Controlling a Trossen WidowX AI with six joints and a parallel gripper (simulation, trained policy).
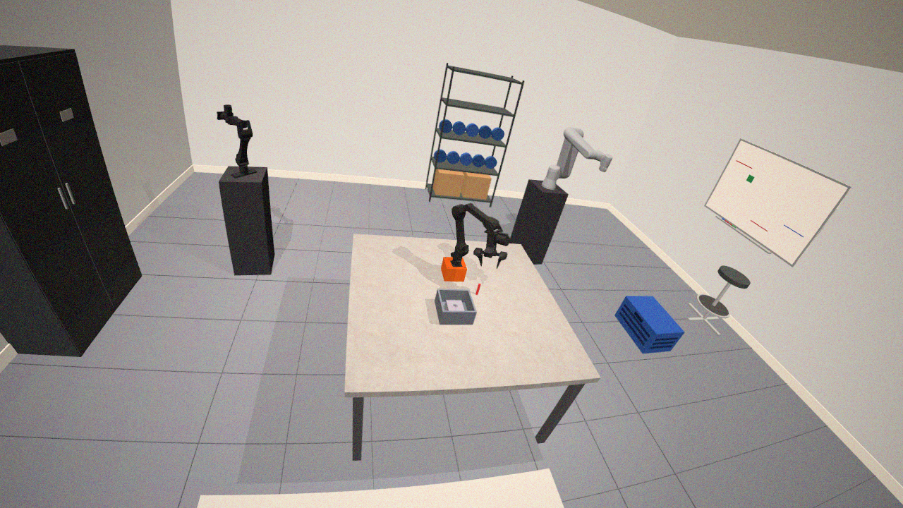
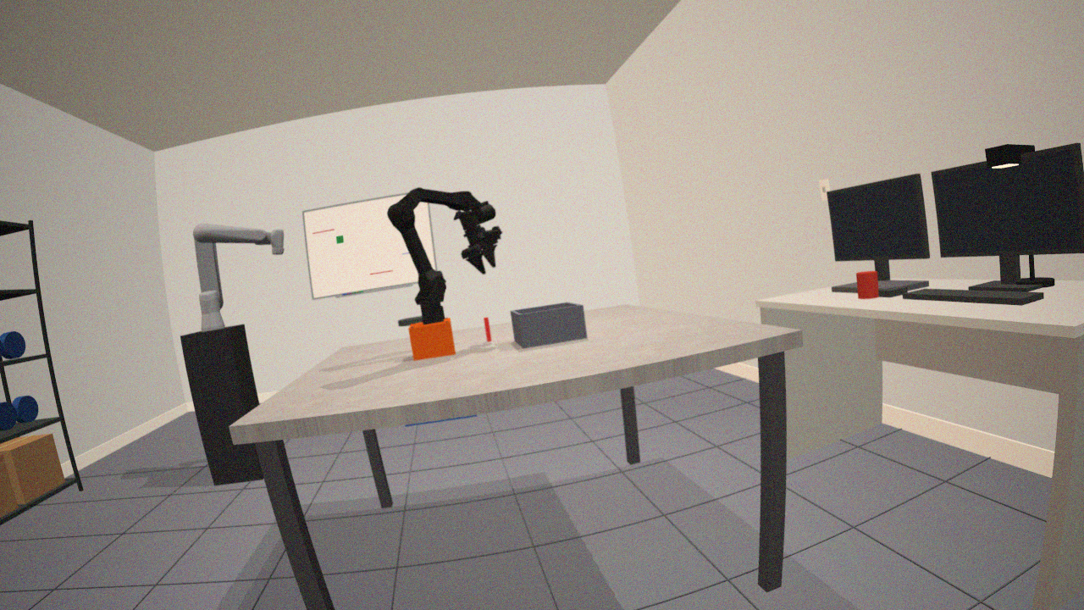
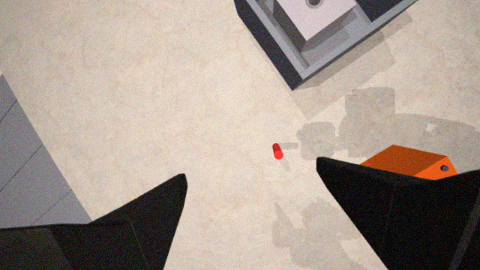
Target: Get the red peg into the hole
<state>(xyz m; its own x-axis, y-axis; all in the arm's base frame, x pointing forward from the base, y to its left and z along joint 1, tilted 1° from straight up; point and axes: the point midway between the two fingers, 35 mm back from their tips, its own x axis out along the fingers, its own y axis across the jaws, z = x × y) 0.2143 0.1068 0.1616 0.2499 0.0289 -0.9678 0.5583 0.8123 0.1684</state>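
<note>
Now: gripper tip 40 mm past the red peg, 10 mm to the left of it and 190 mm above it. The rest, counted from my gripper tip: grey box 110 mm ahead, 210 mm to the right, 210 mm below.
</note>
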